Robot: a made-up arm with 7 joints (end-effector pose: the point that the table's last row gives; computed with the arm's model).
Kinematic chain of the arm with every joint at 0, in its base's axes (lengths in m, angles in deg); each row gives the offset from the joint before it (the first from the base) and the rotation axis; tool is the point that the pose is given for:
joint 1: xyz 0 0 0.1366 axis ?
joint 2: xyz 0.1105 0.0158 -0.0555 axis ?
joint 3: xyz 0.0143 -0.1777 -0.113 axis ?
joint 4: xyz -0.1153 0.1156 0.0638 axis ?
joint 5: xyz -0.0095 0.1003 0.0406 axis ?
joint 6: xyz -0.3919 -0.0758 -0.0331 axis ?
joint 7: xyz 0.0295 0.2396 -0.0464 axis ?
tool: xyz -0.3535 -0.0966 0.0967
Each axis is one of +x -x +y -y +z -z.
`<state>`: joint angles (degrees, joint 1 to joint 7).
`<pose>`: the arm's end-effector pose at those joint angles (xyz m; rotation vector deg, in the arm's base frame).
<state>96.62 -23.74 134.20 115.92 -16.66 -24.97 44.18</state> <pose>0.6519 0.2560 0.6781 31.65 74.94 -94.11</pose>
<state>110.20 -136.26 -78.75 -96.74 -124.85 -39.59 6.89</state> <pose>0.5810 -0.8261 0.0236 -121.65 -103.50 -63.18</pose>
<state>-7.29 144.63 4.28 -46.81 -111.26 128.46 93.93</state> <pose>0.0081 0.3135 -0.3426 79.15 -102.82 -30.09</pose>
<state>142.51 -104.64 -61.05 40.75 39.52 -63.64 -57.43</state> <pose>0.0269 0.3109 0.9573 -65.71 115.24 85.08</pose>
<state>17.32 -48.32 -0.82 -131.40 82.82 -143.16 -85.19</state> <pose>0.5655 0.1306 0.3915 -3.67 -167.15 -28.23</pose>
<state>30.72 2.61 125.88 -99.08 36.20 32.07 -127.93</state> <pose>0.0217 -0.0653 -0.1975 98.49 -142.18 -26.56</pose>
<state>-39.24 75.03 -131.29 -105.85 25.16 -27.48 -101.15</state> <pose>0.1692 -0.0919 0.4316 66.16 60.93 12.15</pose>
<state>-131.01 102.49 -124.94 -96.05 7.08 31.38 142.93</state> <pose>0.0124 0.2070 0.4407 92.74 -58.24 -78.58</pose>
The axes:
joint 1: -x
joint 2: -z
joint 3: +x
joint 4: -z
joint 5: +y
joint 6: -z
joint 7: +y

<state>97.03 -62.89 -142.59 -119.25 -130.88 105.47 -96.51</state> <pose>0.3754 -0.5895 0.7250 -68.37 -31.71 95.68</pose>
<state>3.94 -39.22 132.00 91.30 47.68 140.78 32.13</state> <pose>0.3698 -0.4034 -0.1723 106.90 -105.00 35.07</pose>
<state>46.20 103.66 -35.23 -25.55 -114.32 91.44 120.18</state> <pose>-0.2891 -0.0664 -0.1461 16.97 -29.72 -32.80</pose>
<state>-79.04 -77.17 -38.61 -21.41 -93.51 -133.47 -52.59</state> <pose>0.4766 0.3451 0.2984 72.22 84.59 -52.28</pose>
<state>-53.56 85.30 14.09 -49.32 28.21 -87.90 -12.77</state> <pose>-0.6221 0.0876 0.2766 75.72 -35.62 43.56</pose>
